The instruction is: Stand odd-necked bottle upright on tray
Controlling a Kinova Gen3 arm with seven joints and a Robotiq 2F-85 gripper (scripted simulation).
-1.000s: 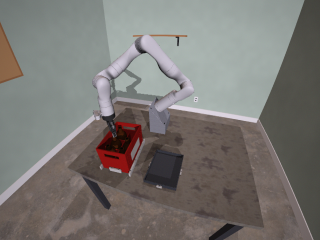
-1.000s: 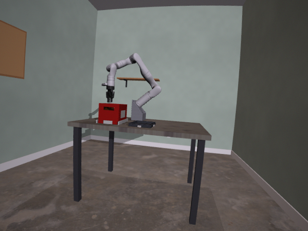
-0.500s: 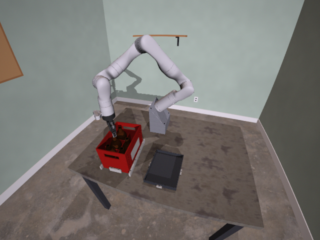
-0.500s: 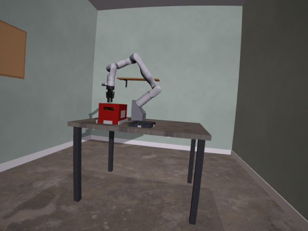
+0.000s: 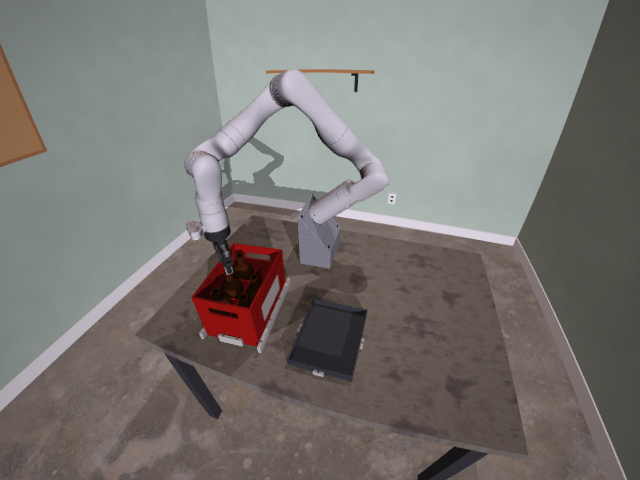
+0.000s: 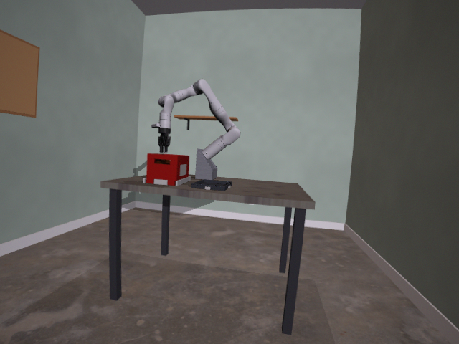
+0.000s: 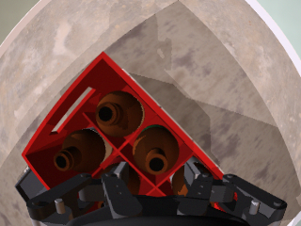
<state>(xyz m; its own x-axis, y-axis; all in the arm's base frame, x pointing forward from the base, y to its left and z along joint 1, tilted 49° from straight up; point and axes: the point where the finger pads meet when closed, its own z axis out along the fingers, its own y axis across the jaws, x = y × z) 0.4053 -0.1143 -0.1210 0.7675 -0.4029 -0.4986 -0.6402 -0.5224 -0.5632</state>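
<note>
Now: the crate 120 mm below my hand, 40 mm to the left of it and 10 mm behind it. Round my hand: dark tray: 340 mm to the left, 190 mm below, 20 mm ahead.
</note>
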